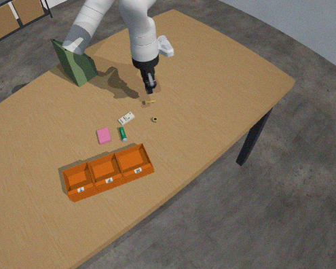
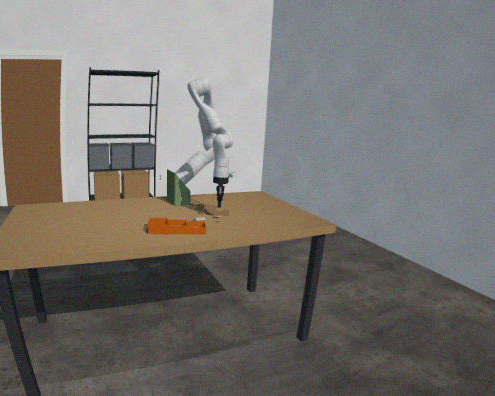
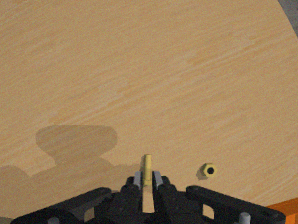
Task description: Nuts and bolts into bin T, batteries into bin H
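The brass bolt is 10 mm to the right of my hand and 70 mm below it. The rest, counted from my hand: brass nut: 70 mm ahead, 30 mm to the right, 70 mm below; then green battery: 50 mm ahead, 140 mm to the right, 70 mm below; then white domino: 10 mm ahead, 100 mm to the right, 70 mm below.
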